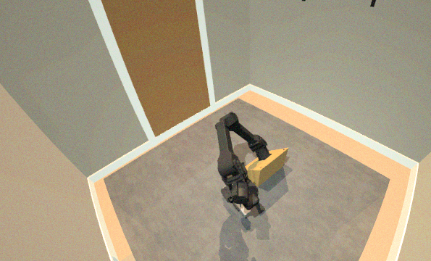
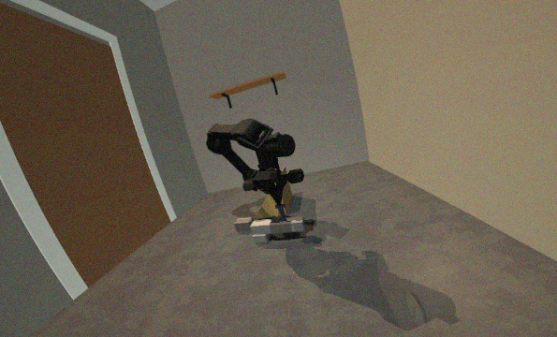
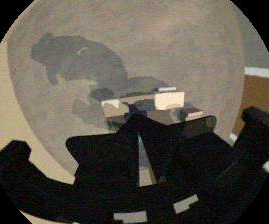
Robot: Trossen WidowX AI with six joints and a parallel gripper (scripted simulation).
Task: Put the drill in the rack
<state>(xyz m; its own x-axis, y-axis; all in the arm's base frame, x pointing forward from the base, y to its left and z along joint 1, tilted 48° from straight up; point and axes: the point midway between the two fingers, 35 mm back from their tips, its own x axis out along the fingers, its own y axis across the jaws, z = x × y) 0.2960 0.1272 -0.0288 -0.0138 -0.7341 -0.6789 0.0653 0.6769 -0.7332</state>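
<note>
The blue piece is 3 cm below my gripper tip. The rest, counted from my gripper tip: drill (8 cm below, 5 cm to the right, 1 cm behind); then fixture (9 cm below, 3 cm to the right).
</note>
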